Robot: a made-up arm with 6 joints.
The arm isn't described. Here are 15 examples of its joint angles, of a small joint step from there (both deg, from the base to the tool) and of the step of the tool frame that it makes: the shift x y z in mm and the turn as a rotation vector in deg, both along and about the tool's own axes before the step.
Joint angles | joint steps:
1: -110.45 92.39 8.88 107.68 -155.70 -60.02 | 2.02 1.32 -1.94 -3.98 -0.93 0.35
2: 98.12 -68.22 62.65 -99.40 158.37 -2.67 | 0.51 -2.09 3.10 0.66 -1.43 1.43
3: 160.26 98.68 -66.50 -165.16 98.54 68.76 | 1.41 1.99 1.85 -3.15 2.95 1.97
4: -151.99 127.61 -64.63 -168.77 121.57 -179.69 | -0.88 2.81 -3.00 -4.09 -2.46 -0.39
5: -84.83 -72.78 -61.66 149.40 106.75 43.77 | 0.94 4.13 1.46 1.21 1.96 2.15
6: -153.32 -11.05 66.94 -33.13 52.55 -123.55 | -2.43 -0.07 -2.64 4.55 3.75 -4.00
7: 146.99 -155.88 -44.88 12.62 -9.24 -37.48 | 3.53 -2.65 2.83 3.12 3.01 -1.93
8: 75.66 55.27 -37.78 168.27 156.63 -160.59 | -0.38 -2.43 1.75 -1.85 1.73 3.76
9: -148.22 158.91 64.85 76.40 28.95 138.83 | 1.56 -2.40 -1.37 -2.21 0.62 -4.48
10: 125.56 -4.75 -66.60 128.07 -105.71 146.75 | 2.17 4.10 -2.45 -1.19 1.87 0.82
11: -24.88 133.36 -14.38 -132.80 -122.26 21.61 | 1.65 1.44 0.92 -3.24 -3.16 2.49
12: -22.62 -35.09 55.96 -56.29 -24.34 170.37 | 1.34 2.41 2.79 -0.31 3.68 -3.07
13: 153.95 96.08 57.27 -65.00 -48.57 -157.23 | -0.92 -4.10 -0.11 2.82 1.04 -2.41
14: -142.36 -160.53 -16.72 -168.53 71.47 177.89 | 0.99 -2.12 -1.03 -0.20 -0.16 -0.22
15: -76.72 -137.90 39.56 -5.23 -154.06 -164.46 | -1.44 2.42 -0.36 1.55 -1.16 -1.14
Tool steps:
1: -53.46 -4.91 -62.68 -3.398 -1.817 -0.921
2: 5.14 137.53 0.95 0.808 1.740 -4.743
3: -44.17 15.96 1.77 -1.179 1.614 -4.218
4: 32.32 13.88 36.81 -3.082 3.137 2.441
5: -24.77 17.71 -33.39 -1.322 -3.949 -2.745
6: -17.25 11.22 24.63 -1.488 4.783 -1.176
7: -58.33 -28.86 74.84 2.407 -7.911 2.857
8: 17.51 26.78 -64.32 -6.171 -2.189 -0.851
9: -10.43 22.54 -62.28 4.550 1.404 0.337
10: -56.58 -42.59 -5.99 -5.109 6.579 -1.938
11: -13.48 -9.56 24.92 -4.312 1.024 2.197
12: 29.16 35.15 -6.82 4.478 3.665 -1.650
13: -99.00 -93.47 -77.68 -1.521 3.408 0.827
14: -17.55 -23.77 -32.50 1.419 -1.053 0.457
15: 1.75 -13.65 -99.11 2.108 -4.372 0.700
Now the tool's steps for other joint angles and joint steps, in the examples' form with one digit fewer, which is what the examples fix.
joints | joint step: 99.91 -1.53 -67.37 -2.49 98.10 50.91 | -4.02 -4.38 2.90 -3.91 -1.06 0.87
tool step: 39.1 -46.4 1.9 -3.15 1.68 -9.47
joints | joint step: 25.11 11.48 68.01 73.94 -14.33 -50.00 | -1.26 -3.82 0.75 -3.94 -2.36 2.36
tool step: -52.3 -93.8 122.5 1.61 -1.69 -3.56
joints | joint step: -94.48 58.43 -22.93 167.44 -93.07 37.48 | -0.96 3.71 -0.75 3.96 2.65 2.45
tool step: -67.0 -14.8 70.0 -3.28 -3.58 -6.75
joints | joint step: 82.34 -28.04 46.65 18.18 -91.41 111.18 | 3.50 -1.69 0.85 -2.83 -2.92 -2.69
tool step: -41.6 37.4 -28.5 2.30 -5.93 -1.88
